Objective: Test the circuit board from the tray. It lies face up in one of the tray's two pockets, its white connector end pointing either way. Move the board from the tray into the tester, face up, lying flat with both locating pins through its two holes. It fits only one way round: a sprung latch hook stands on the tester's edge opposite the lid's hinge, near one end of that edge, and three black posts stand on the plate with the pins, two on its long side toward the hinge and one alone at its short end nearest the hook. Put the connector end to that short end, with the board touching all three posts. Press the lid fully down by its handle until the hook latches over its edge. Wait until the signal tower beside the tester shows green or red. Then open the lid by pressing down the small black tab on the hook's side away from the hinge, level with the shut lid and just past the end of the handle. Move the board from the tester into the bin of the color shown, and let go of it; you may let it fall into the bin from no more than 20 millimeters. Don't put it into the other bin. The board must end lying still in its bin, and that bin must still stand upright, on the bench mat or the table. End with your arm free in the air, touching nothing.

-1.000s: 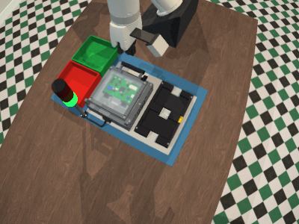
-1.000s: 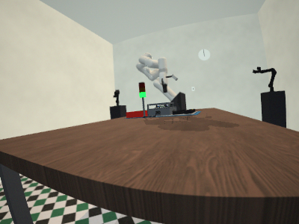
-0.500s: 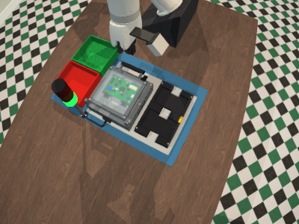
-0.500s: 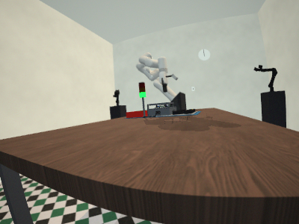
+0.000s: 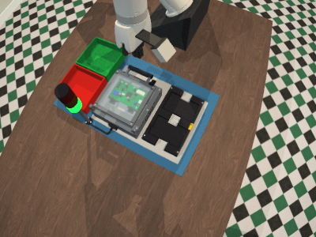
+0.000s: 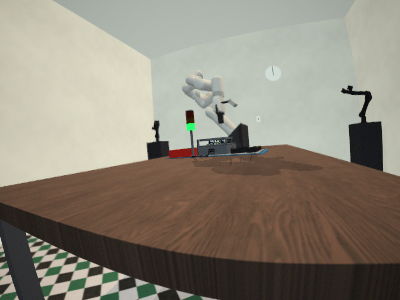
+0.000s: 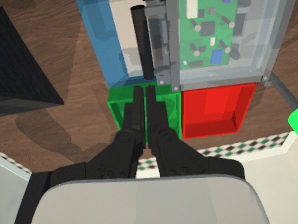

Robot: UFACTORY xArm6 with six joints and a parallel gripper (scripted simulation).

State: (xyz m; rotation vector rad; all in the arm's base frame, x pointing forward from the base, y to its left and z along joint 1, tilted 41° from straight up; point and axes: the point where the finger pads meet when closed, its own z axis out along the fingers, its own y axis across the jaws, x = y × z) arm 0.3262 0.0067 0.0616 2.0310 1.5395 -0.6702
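Now: hand 120 mm above the latch hook, 60 mm to the right of it and 30 mm short of it. The rest, counted from my hand: black nest (140 mm below, 90 mm ahead); then green circuit board (140 mm below, 80 mm ahead, 10 mm to the right); then clear lid (120 mm below, 90 mm ahead, 10 mm to the right).
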